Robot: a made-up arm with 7 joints. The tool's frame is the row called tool.
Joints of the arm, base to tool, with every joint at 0 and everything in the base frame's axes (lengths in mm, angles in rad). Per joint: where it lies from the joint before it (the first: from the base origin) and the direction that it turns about. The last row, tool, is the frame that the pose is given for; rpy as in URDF.
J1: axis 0 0 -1 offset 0 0 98
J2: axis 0 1 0 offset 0 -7 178
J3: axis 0 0 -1 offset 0 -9 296
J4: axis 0 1 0 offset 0 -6 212
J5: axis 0 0 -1 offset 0 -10 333
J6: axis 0 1 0 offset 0 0 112
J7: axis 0 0 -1 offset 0 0 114
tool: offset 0 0 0 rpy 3.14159 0 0
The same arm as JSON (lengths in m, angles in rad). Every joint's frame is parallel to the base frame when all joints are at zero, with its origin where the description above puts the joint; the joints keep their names.
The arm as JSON. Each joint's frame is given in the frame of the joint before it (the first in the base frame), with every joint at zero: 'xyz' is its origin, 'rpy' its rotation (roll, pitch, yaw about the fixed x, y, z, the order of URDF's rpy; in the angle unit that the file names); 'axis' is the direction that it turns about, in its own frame. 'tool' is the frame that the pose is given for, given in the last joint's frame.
{"units": {"length": "m", "angle": "rad"}, "joints": [{"name": "J1", "type": "revolute", "origin": {"xyz": [0.0, 0.0, 0.098], "rpy": [0.0, 0.0, 0.0]}, "axis": "-z"}, {"name": "J2", "type": "revolute", "origin": {"xyz": [0.0, -0.007, 0.178], "rpy": [0.0, 0.0, 0.0]}, "axis": "+y"}, {"name": "J3", "type": "revolute", "origin": {"xyz": [0.0, -0.009, 0.296], "rpy": [0.0, 0.0, 0.0]}, "axis": "-z"}, {"name": "J4", "type": "revolute", "origin": {"xyz": [0.0, -0.006, 0.212], "rpy": [0.0, 0.0, 0.0]}, "axis": "+y"}, {"name": "J5", "type": "revolute", "origin": {"xyz": [0.0, -0.01, 0.333], "rpy": [0.0, 0.0, 0.0]}, "axis": "-z"}, {"name": "J6", "type": "revolute", "origin": {"xyz": [0.0, 0.0, 0.112], "rpy": [0.0, 0.0, 0.0]}, "axis": "+y"}, {"name": "J7", "type": "revolute", "origin": {"xyz": [0.0, 0.0, 0.114], "rpy": [0.0, 0.0, 0.0]}, "axis": "-z"}], "tool": {"origin": {"xyz": [0.0, 0.0, 0.0], "rpy": [3.1416, 0.0, 0.0]}}}
